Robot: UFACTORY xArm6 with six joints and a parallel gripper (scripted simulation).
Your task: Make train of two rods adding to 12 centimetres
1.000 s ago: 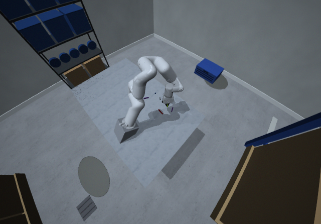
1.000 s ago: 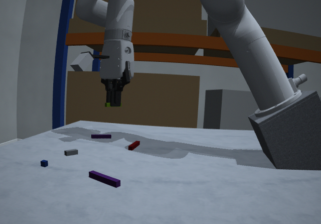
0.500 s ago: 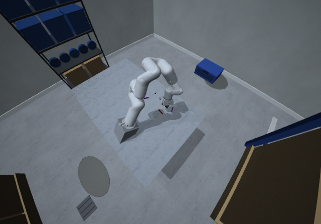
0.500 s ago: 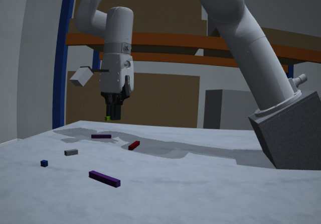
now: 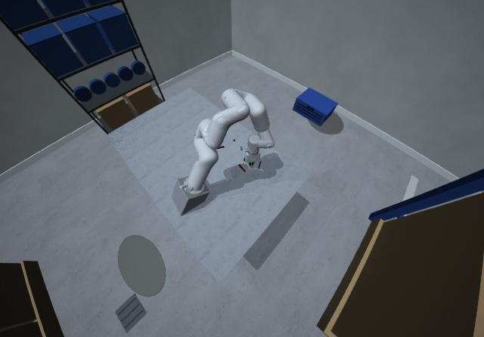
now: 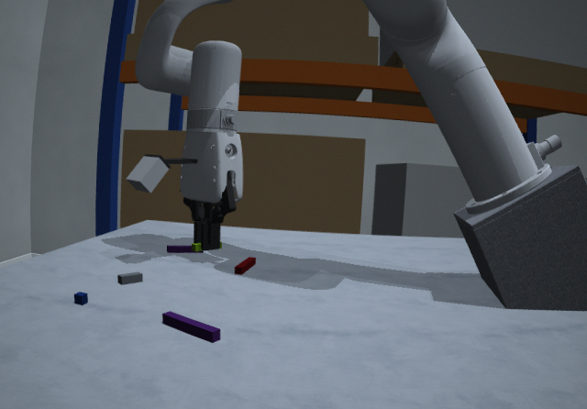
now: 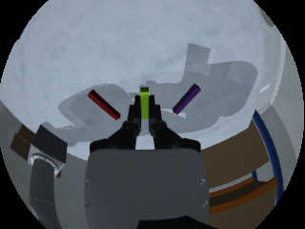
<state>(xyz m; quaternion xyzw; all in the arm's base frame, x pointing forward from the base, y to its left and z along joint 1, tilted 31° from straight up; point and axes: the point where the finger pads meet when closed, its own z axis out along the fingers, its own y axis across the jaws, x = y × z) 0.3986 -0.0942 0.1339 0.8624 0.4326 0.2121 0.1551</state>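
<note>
Now: the lime rod 2 cm below my hand. From my hand the other things lie so: red rod 6 cm behind, 3 cm to the left, 3 cm below; then small blue rod 7 cm ahead, 25 cm to the left, 3 cm below; then grey rod 6 cm ahead, 16 cm to the left, 3 cm below.
</note>
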